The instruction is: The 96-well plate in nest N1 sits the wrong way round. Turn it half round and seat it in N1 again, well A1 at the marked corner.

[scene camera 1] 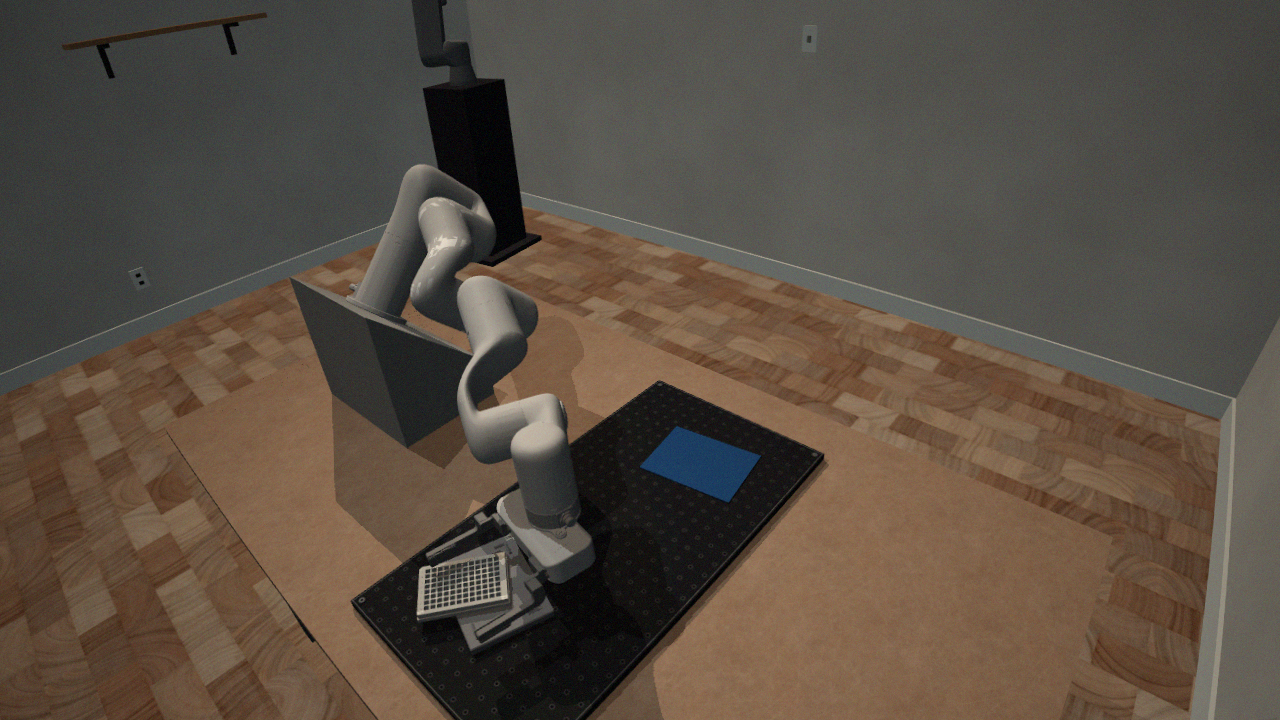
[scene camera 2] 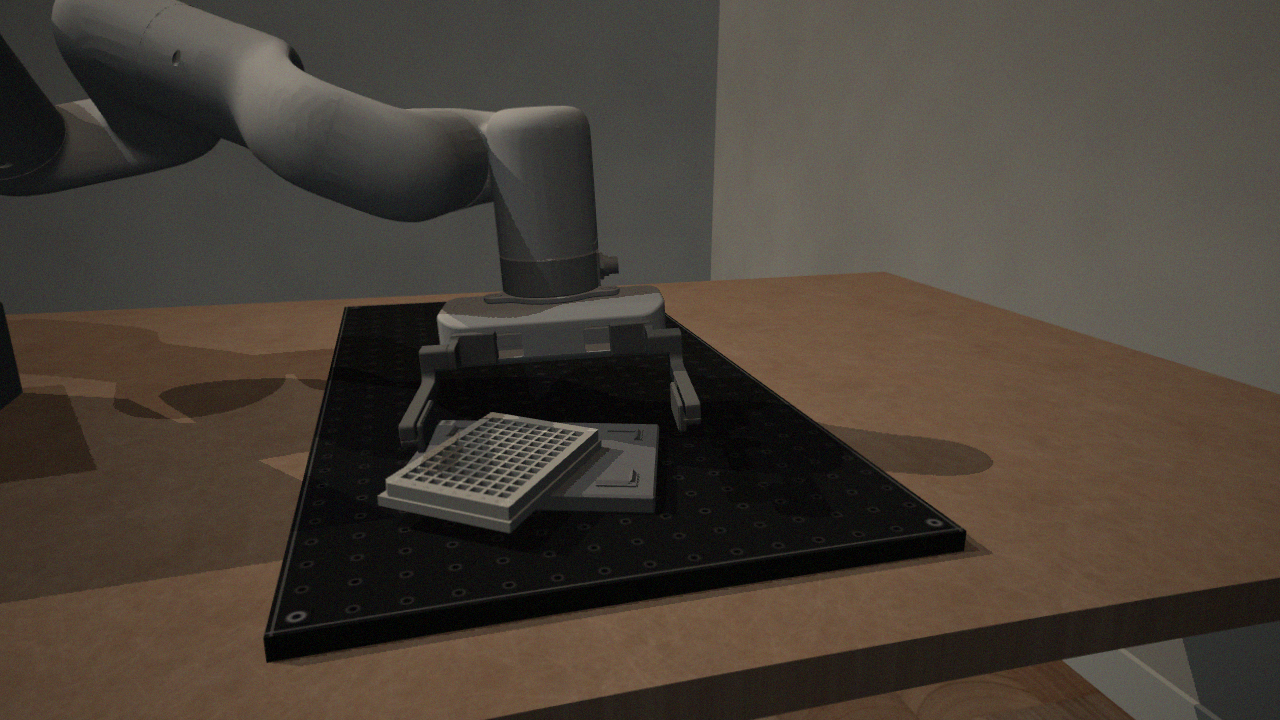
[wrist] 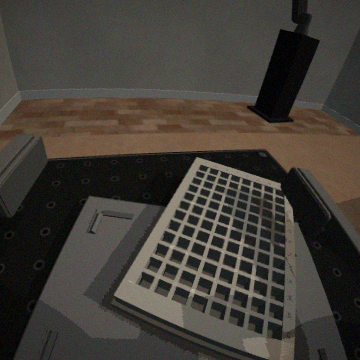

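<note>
The white 96-well plate (scene camera 1: 462,586) (scene camera 2: 496,465) (wrist: 215,240) lies skewed across the grey nest N1 (scene camera 1: 534,613) (scene camera 2: 640,456) (wrist: 70,280). It is turned at an angle to the nest and sticks out past one side, not sitting square in it. In the wrist view part of the nest shows bare to the plate's left, with a raised corner ledge. Which corner of the plate is A1 I cannot tell. My gripper (scene camera 1: 454,594) (scene camera 2: 548,428) (wrist: 165,192) is open and empty. Its fingers stand wide apart, low over the nest area; in the wrist view the right finger is close to the plate's far right corner.
The nest stands on a black perforated board (scene camera 1: 617,617) (scene camera 2: 733,501) (wrist: 30,220). A blue rectangle (scene camera 1: 700,462) lies at the board's other end. The arm's grey base block (scene camera 1: 384,385) stands beside the board. A black pedestal (scene camera 1: 474,152) (wrist: 287,75) stands beyond the table.
</note>
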